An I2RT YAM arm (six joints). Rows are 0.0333 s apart.
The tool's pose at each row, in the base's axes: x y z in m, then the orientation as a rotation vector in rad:
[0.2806 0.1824 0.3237 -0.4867 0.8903 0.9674]
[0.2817 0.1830 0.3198 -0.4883 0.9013 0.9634]
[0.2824 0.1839 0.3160 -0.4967 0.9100 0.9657]
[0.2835 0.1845 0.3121 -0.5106 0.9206 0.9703]
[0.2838 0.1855 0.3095 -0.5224 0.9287 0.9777]
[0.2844 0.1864 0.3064 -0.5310 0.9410 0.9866]
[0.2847 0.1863 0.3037 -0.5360 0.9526 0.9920]
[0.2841 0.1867 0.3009 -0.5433 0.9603 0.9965]
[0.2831 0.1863 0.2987 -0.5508 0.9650 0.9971]
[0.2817 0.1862 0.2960 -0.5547 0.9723 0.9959]
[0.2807 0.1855 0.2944 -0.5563 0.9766 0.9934]
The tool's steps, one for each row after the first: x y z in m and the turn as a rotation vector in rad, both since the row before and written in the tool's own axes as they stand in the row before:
[0.0038 -0.0007 -0.0013 0.0044 0.0101 -0.0002]
[0.0038 -0.0002 -0.0012 -0.0043 0.0110 0.0023]
[0.0038 -0.0007 -0.0012 -0.0087 0.0150 0.0032]
[0.0027 0.0002 -0.0005 -0.0093 0.0117 0.0053]
[0.0032 -0.0002 -0.0007 -0.0063 0.0134 0.0091]
[0.0023 -0.0004 -0.0013 -0.0023 0.0114 0.0071]
[0.0025 0.0006 -0.0014 -0.0048 0.0094 0.0042]
[0.0015 0.0006 -0.0018 -0.0041 0.0074 -0.0002]
[0.0020 0.0011 -0.0020 0.0002 0.0079 0.0005]
[0.0009 0.0005 -0.0017 0.0015 0.0045 -0.0009]

